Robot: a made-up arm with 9 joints. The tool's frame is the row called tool. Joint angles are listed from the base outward.
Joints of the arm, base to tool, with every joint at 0 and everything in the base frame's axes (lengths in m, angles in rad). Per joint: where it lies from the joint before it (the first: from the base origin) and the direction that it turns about. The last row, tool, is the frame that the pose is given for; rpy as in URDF.
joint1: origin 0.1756 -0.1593 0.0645 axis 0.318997 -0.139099 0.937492
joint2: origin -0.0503 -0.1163 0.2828 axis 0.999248 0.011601 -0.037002
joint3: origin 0.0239 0.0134 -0.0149 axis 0 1 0
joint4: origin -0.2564 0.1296 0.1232 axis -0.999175 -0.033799 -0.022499
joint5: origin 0.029 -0.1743 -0.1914 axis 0 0 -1
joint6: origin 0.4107 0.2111 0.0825 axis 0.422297 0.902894 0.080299
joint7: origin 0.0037 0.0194 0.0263 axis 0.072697 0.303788 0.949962
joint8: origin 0.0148 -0.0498 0.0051 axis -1 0 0
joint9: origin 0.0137 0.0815 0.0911 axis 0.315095 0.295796 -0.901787
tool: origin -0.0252 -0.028 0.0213 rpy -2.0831 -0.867 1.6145
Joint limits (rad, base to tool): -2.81..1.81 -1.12..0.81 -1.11..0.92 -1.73..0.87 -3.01..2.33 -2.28..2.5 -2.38..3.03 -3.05..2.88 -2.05..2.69
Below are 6 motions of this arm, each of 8 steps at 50 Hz.
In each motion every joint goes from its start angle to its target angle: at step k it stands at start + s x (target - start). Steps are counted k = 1, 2, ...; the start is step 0. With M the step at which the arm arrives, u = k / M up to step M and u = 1 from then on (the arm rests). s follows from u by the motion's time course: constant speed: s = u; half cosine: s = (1 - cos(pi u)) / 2; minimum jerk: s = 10 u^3 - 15 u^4 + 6 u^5.
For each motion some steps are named. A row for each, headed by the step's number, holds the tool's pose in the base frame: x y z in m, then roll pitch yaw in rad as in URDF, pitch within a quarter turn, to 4 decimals.
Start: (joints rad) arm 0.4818 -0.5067 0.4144 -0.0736 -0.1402 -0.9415 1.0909 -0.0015 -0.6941
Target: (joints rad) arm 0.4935 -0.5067 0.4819 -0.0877 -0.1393 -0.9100 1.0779 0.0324 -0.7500
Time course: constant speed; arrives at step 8
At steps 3, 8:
3: 0.1691 0.0337 0.2853 -1.3900 -0.3849 -2.8142
8: 0.1732 0.0342 0.2814 -1.3906 -0.4277 -2.7924

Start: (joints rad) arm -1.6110 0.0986 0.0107 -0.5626 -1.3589 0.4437 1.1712 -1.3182 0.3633
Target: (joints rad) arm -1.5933 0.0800 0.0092 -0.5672 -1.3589 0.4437 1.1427 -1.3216 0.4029
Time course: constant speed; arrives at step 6
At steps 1, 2, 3, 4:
1: 0.7969 0.2353 0.3370 0.5599 -0.2577 -0.1192
2: 0.7955 0.2359 0.3363 0.5549 -0.2519 -0.1174
3: 0.7940 0.2365 0.3356 0.5500 -0.2461 -0.1155
4: 0.7925 0.2370 0.3350 0.5451 -0.2402 -0.1137

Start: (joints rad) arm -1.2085 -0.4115 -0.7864 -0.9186 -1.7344 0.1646 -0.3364 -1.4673 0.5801
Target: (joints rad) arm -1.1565 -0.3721 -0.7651 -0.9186 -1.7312 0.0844 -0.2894 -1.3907 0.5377
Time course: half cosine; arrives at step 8
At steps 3, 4, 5, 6, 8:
3: 0.0641 0.3224 0.1085 0.0585 -0.9469 0.1367
4: 0.0607 0.3239 0.1127 0.0681 -0.9785 0.1505
5: 0.0573 0.3253 0.1170 0.0777 -1.0104 0.1639
6: 0.0543 0.3264 0.1206 0.0858 -1.0377 0.1750
8: 0.0515 0.3273 0.1238 0.0932 -1.0625 0.1847

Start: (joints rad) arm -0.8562 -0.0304 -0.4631 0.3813 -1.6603 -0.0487 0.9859 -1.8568 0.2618
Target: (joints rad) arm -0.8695 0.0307 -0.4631 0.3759 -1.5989 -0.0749 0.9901 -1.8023 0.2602
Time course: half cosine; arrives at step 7
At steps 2, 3, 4, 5, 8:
2: 0.1770 0.3111 -0.0276 0.0111 0.3260 0.3440
3: 0.1881 0.3135 -0.0203 0.0132 0.2967 0.3459
4: 0.2003 0.3160 -0.0120 0.0150 0.2642 0.3478
5: 0.2111 0.3181 -0.0043 0.0162 0.2349 0.3492
8: 0.2211 0.3198 0.0031 0.0171 0.2074 0.3505

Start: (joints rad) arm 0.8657 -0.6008 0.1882 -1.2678 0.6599 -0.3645 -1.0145 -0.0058 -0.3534
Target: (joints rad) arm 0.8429 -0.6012 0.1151 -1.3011 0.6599 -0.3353 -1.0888 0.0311 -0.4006
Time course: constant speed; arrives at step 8
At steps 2, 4, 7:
2: 0.3582 -0.1364 0.2211 -1.8645 -0.9707 0.7803
4: 0.3586 -0.1341 0.2232 -1.8502 -0.9667 0.7698
7: 0.3592 -0.1307 0.2264 -1.8283 -0.9603 0.7549

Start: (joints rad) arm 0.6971 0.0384 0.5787 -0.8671 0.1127 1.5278 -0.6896 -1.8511 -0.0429
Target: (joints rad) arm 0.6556 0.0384 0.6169 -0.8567 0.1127 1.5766 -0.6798 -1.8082 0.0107
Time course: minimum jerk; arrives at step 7
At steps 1, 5, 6, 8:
1: 0.2454 -0.1426 0.1993 -0.9255 0.6848 -1.2539
5: 0.2467 -0.1429 0.1891 -1.0258 0.7296 -1.3100
6: 0.2468 -0.1430 0.1876 -1.0412 0.7360 -1.3192
8: 0.2468 -0.1430 0.1873 -1.0442 0.7372 -1.3210

